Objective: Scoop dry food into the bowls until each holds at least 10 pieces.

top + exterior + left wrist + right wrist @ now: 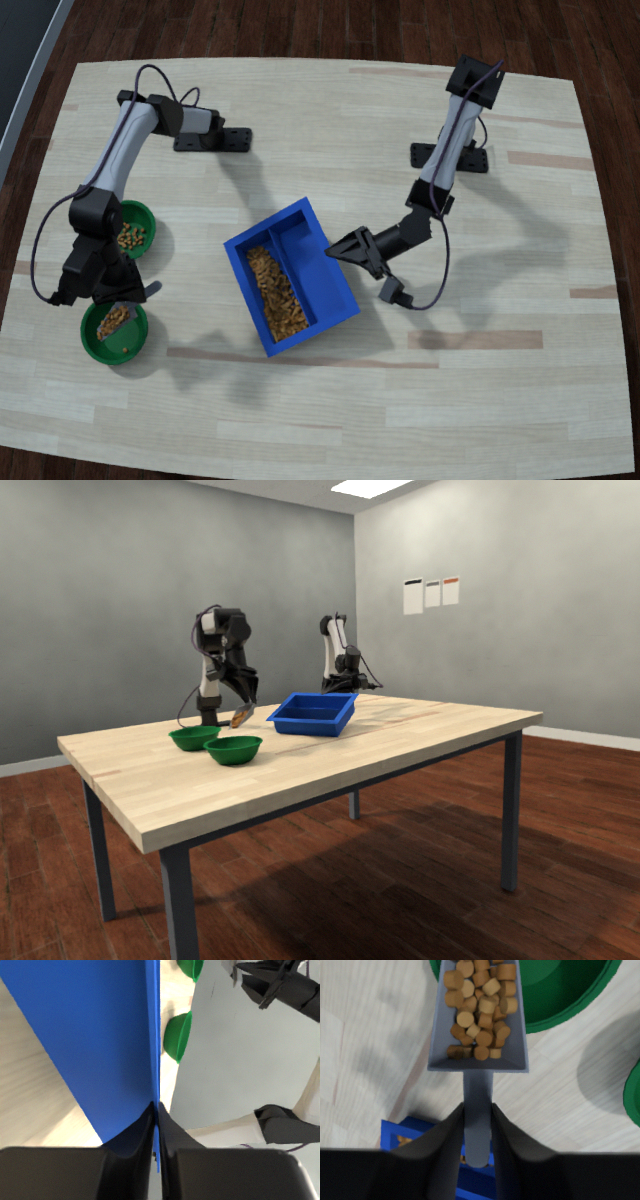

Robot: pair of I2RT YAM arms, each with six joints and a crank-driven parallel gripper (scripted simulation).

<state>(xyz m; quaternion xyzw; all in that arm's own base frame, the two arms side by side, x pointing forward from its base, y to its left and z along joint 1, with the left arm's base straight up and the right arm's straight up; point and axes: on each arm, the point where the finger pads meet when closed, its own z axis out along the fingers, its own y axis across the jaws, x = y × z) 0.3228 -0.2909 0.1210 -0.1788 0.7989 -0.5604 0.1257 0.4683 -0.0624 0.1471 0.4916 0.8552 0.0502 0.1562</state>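
Observation:
My left gripper is now 70 mm to the left of the blue box, 50 mm above it and 40 mm short of it. Also, from my left hand: grey scoop: 390 mm to the right, 170 mm ahead, 10 mm above.

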